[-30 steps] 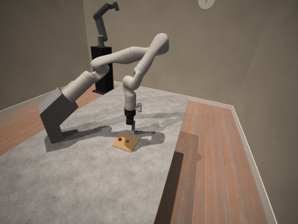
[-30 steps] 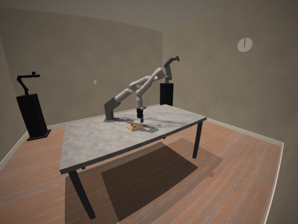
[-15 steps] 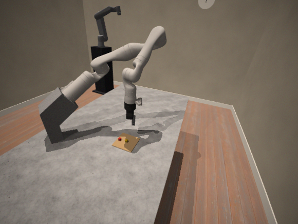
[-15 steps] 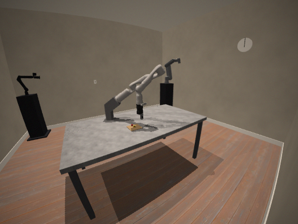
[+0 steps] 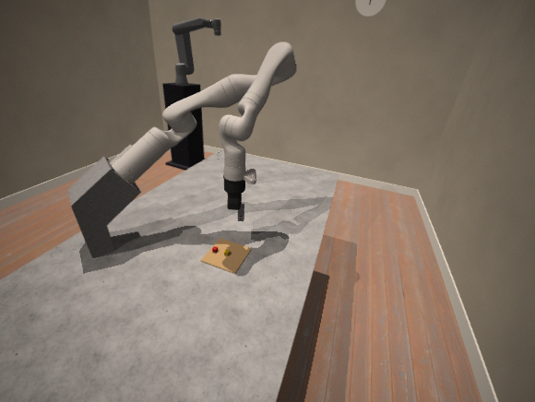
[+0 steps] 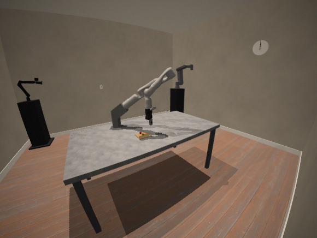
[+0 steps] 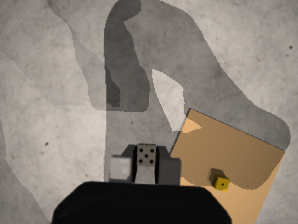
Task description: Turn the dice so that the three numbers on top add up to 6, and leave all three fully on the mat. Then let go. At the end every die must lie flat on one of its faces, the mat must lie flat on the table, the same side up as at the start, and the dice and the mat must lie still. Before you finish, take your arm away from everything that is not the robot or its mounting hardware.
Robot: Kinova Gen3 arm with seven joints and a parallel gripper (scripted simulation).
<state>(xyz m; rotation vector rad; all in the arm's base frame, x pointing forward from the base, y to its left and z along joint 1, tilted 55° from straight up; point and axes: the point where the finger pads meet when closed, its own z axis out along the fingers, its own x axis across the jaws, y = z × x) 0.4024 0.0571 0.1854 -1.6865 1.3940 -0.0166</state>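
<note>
My gripper is now 10 mm above the white die. From my hand the other things lie so: tan mat: 120 mm below, 100 mm to the right; red die: 110 mm to the right, 110 mm below, 50 mm behind; yellow die: 110 mm below, 100 mm to the right.
</note>
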